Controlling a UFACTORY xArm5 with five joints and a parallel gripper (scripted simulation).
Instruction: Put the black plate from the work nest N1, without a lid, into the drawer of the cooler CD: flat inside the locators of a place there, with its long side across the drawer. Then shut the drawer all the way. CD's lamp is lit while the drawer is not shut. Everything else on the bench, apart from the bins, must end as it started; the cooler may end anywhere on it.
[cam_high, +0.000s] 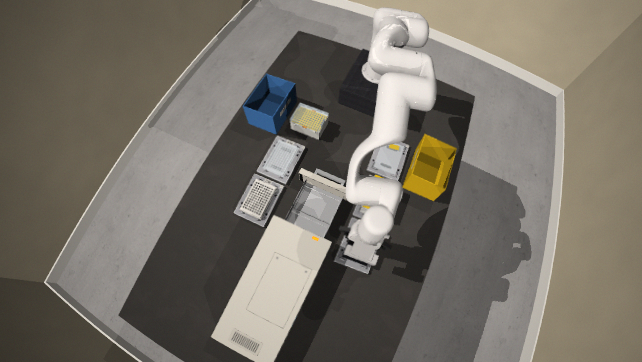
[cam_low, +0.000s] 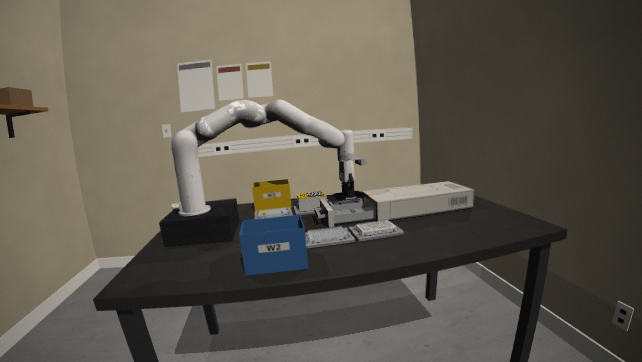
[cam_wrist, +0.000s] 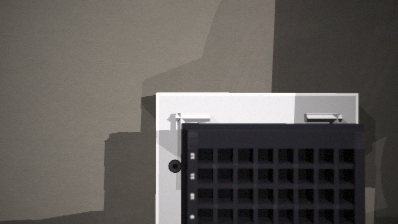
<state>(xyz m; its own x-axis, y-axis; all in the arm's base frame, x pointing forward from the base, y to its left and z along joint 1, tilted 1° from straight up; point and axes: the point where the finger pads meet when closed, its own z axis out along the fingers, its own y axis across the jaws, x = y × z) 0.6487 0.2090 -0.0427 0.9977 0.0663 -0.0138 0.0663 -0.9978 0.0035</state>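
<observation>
Now: the work nest N1 6 cm below my hand. Also, from my hand: cooler CD: 12 cm ahead, 19 cm to the right, 2 cm below; then black plate: 1 cm below; then drawer: 4 cm behind, 19 cm to the right, 2 cm below.
</observation>
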